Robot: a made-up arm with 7 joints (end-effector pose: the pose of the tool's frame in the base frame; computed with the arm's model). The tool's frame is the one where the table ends. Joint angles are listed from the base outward.
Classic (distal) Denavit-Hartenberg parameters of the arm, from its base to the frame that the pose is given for. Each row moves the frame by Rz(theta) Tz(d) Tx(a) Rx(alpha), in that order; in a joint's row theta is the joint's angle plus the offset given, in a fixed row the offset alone. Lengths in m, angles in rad.
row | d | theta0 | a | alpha
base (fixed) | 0 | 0.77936 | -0.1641 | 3.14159
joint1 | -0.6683 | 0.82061 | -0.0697 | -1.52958
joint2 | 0.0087 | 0 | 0.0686 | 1.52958
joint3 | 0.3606 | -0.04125 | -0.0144 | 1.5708
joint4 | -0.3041 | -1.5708 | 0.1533 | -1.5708
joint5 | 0 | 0.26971 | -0.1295 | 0
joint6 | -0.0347 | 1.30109 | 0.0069 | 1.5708
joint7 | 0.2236 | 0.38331 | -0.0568 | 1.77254
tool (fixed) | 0.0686 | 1.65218 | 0 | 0
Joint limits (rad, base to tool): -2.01..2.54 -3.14..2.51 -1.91..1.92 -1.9..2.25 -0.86..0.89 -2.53..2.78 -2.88..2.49
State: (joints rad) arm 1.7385 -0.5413 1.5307 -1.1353 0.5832 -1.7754 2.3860
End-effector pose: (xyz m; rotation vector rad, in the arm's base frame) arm 0.1206 0.0392 0.4422 0.3038 -0.0713 -1.2887
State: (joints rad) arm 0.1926 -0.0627 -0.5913 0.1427 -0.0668 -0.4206 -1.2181
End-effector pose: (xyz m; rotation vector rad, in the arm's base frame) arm -0.1138 -0.2307 0.4783 -0.7615 -1.7901 0.2079
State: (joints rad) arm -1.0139 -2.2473 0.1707 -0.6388 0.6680 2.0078 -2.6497
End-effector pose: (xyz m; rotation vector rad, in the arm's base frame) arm -0.0921 -0.6872 0.8126 -1.6573 1.6301 -0.6233
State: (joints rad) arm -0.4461 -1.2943 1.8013 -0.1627 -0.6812 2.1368 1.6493
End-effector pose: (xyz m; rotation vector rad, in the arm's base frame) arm -0.7154 -0.2295 1.0281 0.7069 -1.7820 0.9803
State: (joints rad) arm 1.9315 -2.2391 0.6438 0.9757 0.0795 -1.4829 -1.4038
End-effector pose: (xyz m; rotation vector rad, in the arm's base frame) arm -0.0182 0.2269 0.8704 0.6586 0.3372 -0.1407
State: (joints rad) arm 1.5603 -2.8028 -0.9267 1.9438 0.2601 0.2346 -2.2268
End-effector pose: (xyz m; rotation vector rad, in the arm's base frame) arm -0.1436 0.5228 0.9813 0.9406 0.2634 1.0589
